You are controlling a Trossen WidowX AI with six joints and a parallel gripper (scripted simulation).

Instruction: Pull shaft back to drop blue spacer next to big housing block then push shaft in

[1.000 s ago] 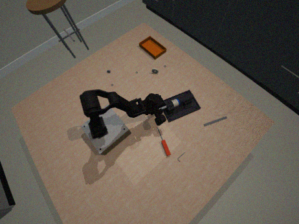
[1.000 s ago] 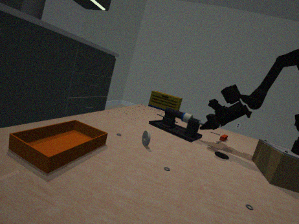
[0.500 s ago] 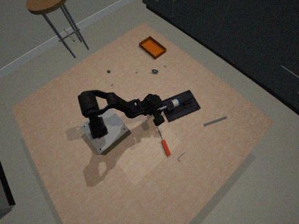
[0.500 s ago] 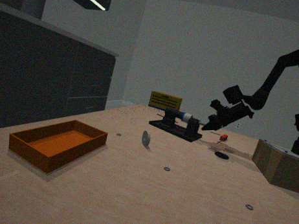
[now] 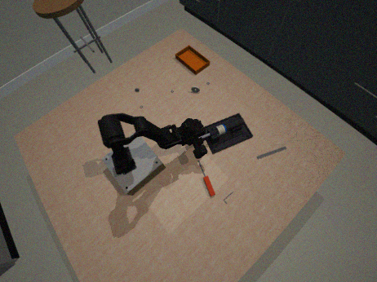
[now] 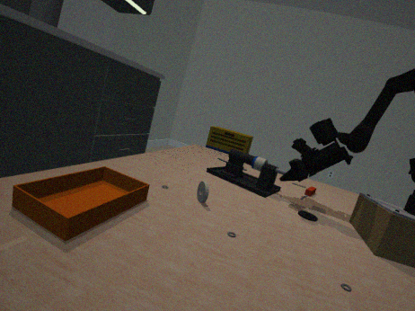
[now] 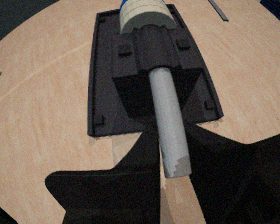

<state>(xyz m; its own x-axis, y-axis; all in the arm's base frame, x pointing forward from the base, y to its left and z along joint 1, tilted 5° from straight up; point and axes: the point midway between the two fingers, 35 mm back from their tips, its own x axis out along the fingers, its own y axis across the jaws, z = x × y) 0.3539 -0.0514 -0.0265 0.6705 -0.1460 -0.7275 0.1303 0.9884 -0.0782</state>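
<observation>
My gripper tip is 3 cm short of the grey shaft and 2 cm below it. Also, from my gripper tip: blue spacer 10 cm ahead, 1 cm to the right, 2 cm above; dark fixture base 13 cm ahead, 2 cm to the right, 1 cm below; pale spacer 7 cm ahead, 1 cm to the right, 2 cm above.
</observation>
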